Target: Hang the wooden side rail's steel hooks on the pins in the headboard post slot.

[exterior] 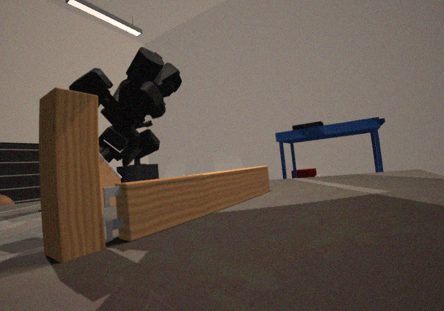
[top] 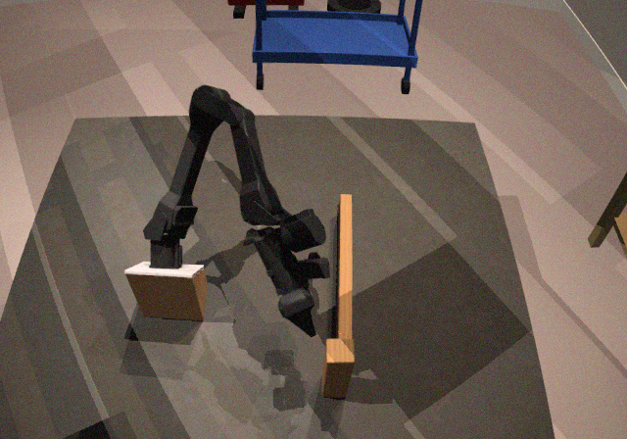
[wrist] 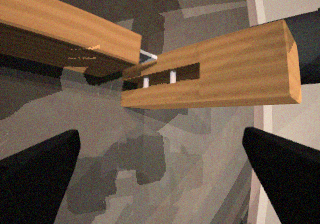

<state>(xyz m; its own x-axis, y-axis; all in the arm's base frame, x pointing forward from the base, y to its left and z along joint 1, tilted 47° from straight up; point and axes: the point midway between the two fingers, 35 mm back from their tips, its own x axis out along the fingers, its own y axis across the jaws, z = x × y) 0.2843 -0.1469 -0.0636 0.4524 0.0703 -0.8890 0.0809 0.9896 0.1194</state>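
My gripper tip is 8 cm to the left of the headboard post, 4 cm short of it and 4 cm above it.
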